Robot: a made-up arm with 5 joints.
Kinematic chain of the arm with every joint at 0, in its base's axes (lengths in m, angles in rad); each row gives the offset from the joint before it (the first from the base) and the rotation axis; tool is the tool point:
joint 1: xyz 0 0 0.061 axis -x
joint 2: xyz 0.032 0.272 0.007 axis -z
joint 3: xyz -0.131 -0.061 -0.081 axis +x
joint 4: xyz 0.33 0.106 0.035 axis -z
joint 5: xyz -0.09 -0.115 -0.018 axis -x
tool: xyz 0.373 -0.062 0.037
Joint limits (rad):
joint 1: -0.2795..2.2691
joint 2: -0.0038..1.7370
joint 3: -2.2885..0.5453
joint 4: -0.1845..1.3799
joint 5: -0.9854..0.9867
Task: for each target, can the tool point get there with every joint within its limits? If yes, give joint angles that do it. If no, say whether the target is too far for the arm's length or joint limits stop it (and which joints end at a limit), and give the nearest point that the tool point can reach.
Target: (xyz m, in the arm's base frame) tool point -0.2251 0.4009 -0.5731
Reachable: no: joint limits stop it (at a limit: joint 2, joint 3, joint 4, joint 5) | nearest point -0.2072 0.1626 -0.1962 | short by 0.446 m
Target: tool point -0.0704 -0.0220 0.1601
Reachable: yes | joints 0.4216 1.1552 -0.6575 0.7969 -0.4825
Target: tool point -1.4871 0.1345 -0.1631
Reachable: no: too far | nearest point -0.2956 0.0678 -0.0520 | short by 1.199 m
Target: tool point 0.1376 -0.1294 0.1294
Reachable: yes | joints 0.1298 1.3807 -1.9005 0.2750 -0.1814
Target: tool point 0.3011 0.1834 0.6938
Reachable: no: joint limits stop it (at a limit: joint 1, joint 2) | nearest point 0.2628 0.2094 0.2811 | short by 0.415 m
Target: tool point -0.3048 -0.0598 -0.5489
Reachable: no: joint limits stop it (at a limit: joint 2, joint 3, joint 4) | nearest point -0.2105 -0.0296 -0.2410 | short by 0.323 m
